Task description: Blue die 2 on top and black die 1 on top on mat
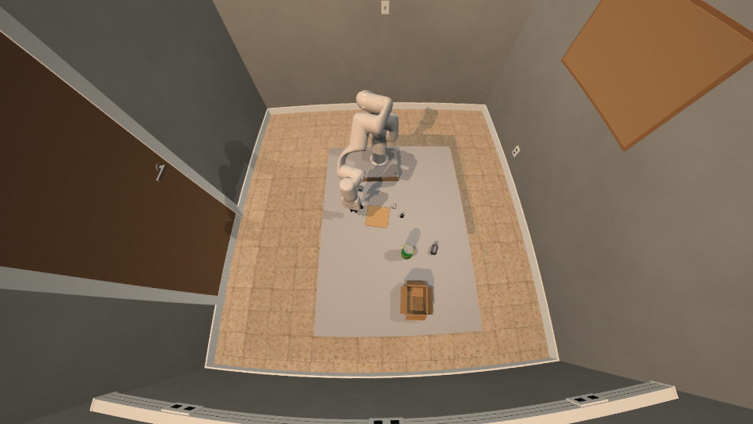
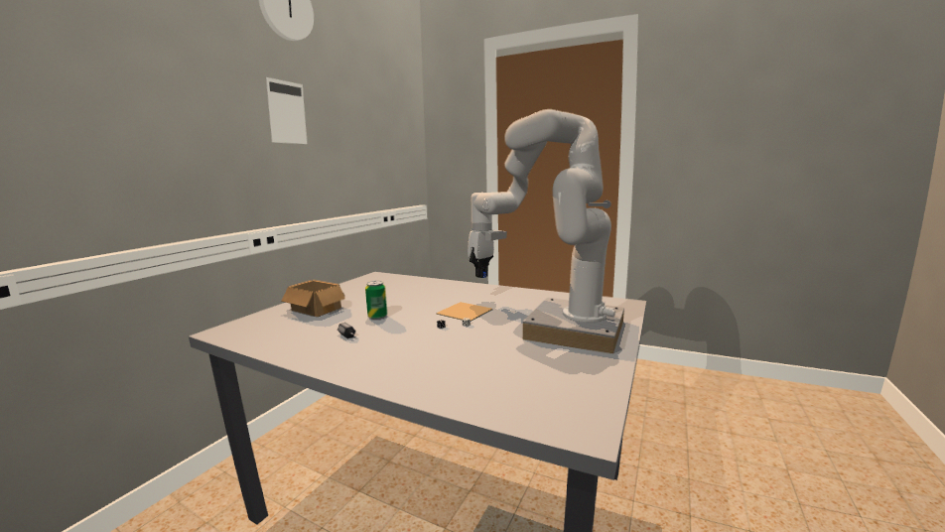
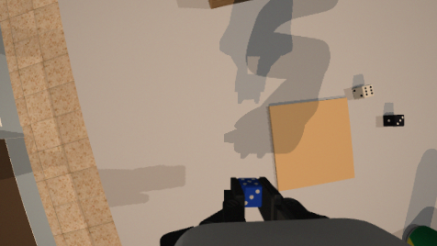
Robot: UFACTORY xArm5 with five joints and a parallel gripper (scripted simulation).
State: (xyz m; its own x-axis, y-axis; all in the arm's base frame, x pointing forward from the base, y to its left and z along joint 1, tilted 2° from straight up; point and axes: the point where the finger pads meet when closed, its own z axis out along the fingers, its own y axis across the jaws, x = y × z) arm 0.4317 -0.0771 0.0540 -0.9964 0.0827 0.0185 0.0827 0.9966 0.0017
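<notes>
Now: hand 1 cm above the blue die. The rest, counted from my hand: white die 10 cm behind, 23 cm to the left, 10 cm below; mat 2 cm behind, 14 cm to the left, 11 cm below; black die 5 cm behind, 29 cm to the left, 10 cm below.
</notes>
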